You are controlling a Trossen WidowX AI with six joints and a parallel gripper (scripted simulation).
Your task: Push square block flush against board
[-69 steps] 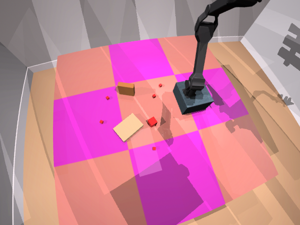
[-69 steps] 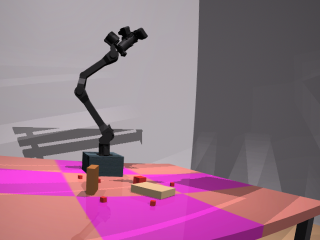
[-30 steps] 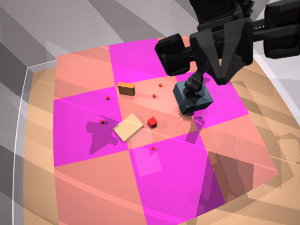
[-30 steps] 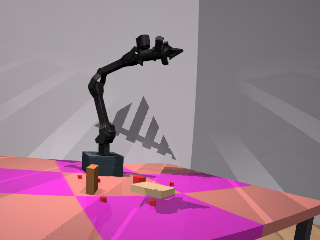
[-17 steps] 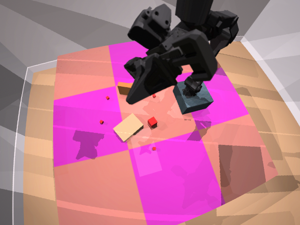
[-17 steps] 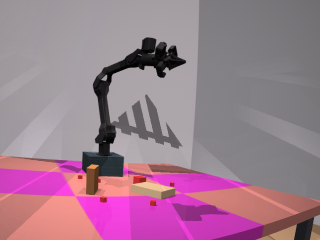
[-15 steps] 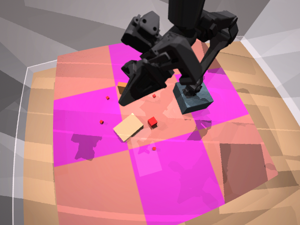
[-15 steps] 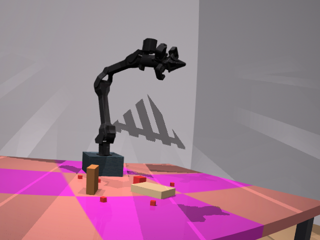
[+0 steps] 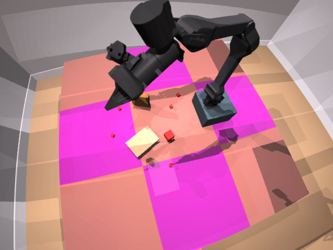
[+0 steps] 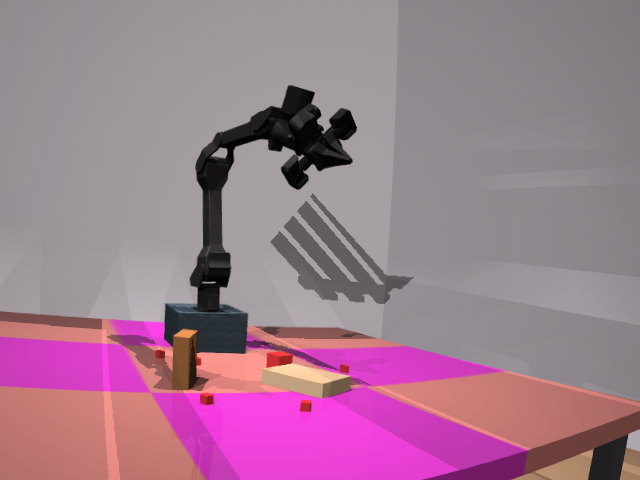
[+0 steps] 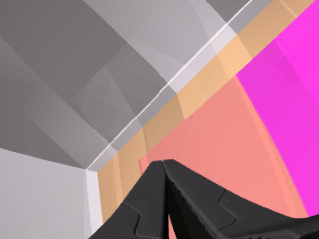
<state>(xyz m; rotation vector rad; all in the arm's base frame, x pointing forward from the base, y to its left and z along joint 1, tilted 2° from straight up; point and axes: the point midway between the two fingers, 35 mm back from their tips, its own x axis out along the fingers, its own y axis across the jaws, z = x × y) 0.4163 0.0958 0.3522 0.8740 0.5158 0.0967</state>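
Right now my gripper tip is 11 cm past the square brown block, 26 cm to the left of it and 39 cm above it. Round my gripper tip: tan board (5 cm behind, 3 cm to the right, 42 cm below); red cube (19 cm behind, 2 cm to the right, 42 cm below).
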